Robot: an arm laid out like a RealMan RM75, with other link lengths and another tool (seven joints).
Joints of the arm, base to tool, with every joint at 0 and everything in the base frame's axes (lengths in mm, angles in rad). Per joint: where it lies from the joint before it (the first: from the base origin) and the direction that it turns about. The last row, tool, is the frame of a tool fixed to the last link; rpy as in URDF.
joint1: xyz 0 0 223.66 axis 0 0 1
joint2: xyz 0 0 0 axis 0 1 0
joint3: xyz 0 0 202.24 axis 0 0 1
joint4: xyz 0 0 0 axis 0 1 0
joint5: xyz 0 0 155.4 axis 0 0 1
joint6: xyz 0 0 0 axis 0 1 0
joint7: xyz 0 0 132.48 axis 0 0 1
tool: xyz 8 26 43 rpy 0 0.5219 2.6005
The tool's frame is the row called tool.
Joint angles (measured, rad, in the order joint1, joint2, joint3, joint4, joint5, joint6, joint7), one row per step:
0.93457 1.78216 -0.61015 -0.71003 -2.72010 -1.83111 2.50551
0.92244 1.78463 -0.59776 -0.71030 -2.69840 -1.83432 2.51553
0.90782 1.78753 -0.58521 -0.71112 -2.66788 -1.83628 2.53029
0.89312 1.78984 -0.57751 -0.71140 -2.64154 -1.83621 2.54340
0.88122 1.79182 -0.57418 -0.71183 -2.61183 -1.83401 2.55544
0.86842 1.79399 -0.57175 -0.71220 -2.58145 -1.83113 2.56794
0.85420 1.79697 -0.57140 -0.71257 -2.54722 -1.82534 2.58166
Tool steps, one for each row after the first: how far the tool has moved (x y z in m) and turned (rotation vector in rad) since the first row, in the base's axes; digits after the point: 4 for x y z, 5 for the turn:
-0.0013 -0.0010 -0.0007 0.00932 0.03224 -0.01706
-0.0033 -0.0015 -0.0013 0.02306 0.07241 -0.03746
-0.0041 -0.0022 -0.0018 0.03487 0.10410 -0.05682
-0.0058 -0.0021 -0.0022 0.04695 0.13453 -0.06987
-0.0072 -0.0021 -0.0025 0.05929 0.16484 -0.08391
-0.0087 -0.0018 -0.0029 0.07373 0.19683 -0.09867

